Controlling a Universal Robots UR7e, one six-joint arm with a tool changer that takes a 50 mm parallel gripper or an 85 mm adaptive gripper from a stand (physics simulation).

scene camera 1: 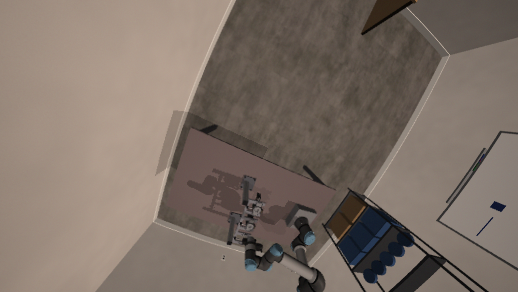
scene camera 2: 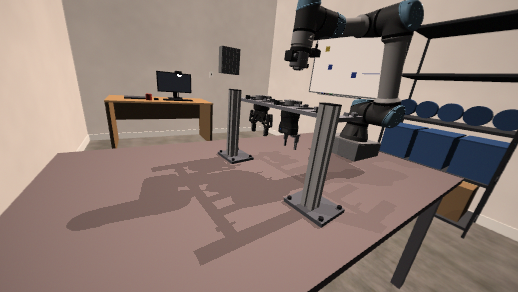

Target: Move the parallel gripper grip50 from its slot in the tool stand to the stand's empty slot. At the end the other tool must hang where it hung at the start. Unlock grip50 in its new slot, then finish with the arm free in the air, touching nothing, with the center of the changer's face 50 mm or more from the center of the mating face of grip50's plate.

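Where they show: end effector, tool point: (scene camera 2: pixel 297 67); arm's base, origin of the base link: (scene camera 1: pixel 300 222) (scene camera 2: pixel 352 138).
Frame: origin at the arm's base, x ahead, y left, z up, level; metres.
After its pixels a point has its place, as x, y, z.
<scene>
The parallel gripper grip50 (scene camera 2: pixel 291 145) {0.547, 0.085, 0.033} hangs fingers down from the middle of the tool stand (scene camera 1: pixel 245 194) {0.723, -0.173, 0.144} (scene camera 2: pixel 322 155) {0.673, 0.324, 0.095}. Its two fingers stand apart with nothing between them. The adaptive gripper (scene camera 2: pixel 260 119) hangs beside it, nearer the far left post, its fingers pointing down. The arm's changer (scene camera 2: pixel 300 64) {0.584, 0.091, 0.334} carries no tool and is in the air above the stand, with a visible gap over grip50's plate. The part of the stand's rail near the right post holds no hanging tool; the post partly hides it. In scene camera 1 the tools are too small to tell apart.
The robot base (scene camera 1: pixel 301 214) {0.057, -0.093, 0.004} (scene camera 2: pixel 354 145) {0.117, 0.086, -0.005} stands on the table (scene camera 1: pixel 192 150) {1.290, -0.228, -0.089} (scene camera 2: pixel 125 250) {1.118, 0.243, -0.090} beside the stand. A shelf rack with blue bins (scene camera 1: pixel 357 245) (scene camera 2: pixel 440 150) stands beyond the base. A desk with a monitor (scene camera 2: pixel 174 82) is at the back left.
</scene>
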